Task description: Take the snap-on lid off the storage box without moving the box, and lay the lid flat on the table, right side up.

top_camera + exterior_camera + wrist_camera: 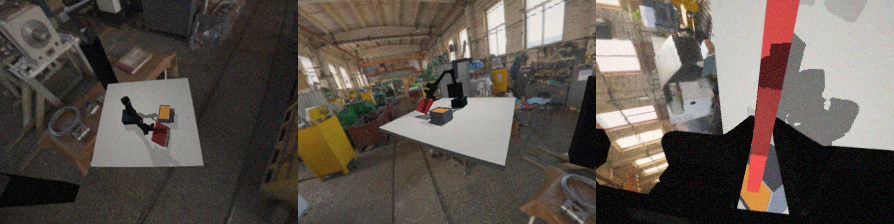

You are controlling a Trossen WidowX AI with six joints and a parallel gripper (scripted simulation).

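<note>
Now: the lid 60 mm ahead of my gripper tip, 10 mm to the right of it and 50 mm below it. From my gripper tip the other things lie so: grey storage box (70 mm ahead, 300 mm to the left, 120 mm below).
</note>
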